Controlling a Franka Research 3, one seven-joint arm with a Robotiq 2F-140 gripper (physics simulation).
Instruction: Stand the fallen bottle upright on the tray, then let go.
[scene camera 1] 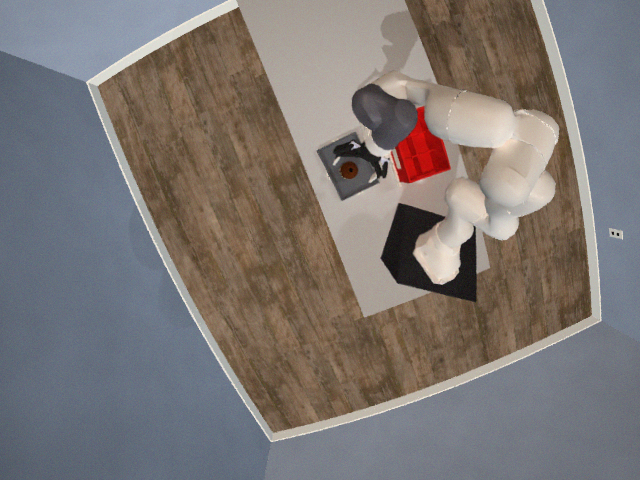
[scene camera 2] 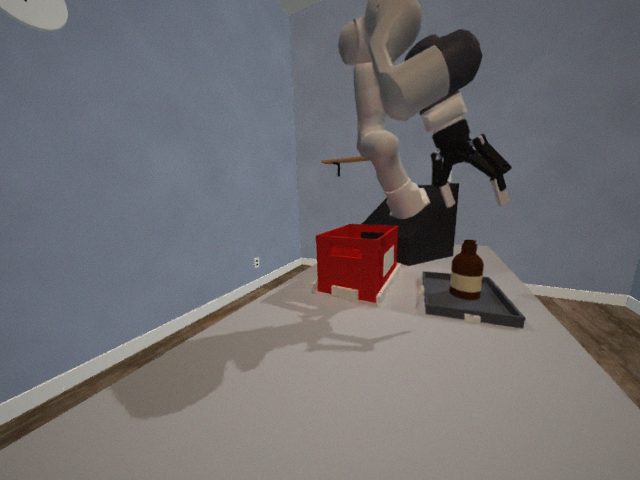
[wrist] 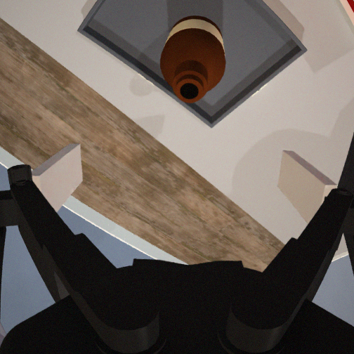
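A brown bottle (scene camera 1: pixel 348 169) (scene camera 2: pixel 466 271) (wrist: pixel 193 55) with a cream label stands upright inside the dark grey tray (scene camera 1: pixel 341 195) (scene camera 2: pixel 473 314) (wrist: pixel 142 72). Its base rests on the tray floor. My gripper (scene camera 1: pixel 354 169) (scene camera 2: pixel 474 196) (wrist: pixel 181 164) is wide open and empty. In the second scene view its fingertips are above the bottle's neck and apart from it. In the wrist view the bottle's mouth shows beyond the two pale fingertip pads, towards the top of the view.
A red crate (scene camera 1: pixel 424 160) (scene camera 2: pixel 343 268) with compartments stands beside the tray on the light table (scene camera 1: pixel 289 67) (scene camera 2: pixel 361 408). The black base block (scene camera 1: pixel 400 242) (scene camera 2: pixel 426 237) is under the arm's base. A wooden wall shelf (scene camera 2: pixel 341 160) shows behind the arm.
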